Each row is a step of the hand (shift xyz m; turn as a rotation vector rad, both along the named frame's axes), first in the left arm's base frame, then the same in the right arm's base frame.
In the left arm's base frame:
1: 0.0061 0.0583 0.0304 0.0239 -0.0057 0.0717
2: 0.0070 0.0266 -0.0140 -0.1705 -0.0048 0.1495
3: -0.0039 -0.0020 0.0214 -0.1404 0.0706 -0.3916
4: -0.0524 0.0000 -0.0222 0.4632 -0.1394 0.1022
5: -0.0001 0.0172 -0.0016 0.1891 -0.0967 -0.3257
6: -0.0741 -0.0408 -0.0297 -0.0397 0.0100 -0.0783
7: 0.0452 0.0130 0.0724 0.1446 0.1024 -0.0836
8: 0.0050 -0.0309 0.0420 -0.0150 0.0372 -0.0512
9: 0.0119 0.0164 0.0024 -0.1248 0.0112 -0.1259
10: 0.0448 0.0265 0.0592 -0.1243 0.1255 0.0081
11: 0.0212 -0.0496 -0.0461 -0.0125 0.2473 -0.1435
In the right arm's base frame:
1: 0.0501 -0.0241 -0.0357 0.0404 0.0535 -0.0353
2: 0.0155 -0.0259 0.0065 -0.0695 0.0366 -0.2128
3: 0.0040 0.0127 -0.0173 -0.2042 -0.3251 0.1750
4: -0.0458 -0.0295 -0.0165 0.2874 0.3105 0.2557
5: 0.0095 -0.0139 -0.0040 -0.0425 -0.0571 0.3823
6: -0.0882 -0.0102 -0.0124 -0.0516 -0.0656 0.0290
7: 0.0669 0.0467 -0.0282 0.1331 -0.0796 0.1198
8: 0.0009 0.0492 -0.0180 -0.0078 -0.0624 0.0166
9: 0.0191 -0.0071 0.0008 -0.1295 -0.1211 0.0102
10: 0.0697 0.0288 -0.0229 -0.0119 -0.1287 -0.1207
11: -0.0312 0.0171 0.0614 0.0839 -0.2727 0.0221

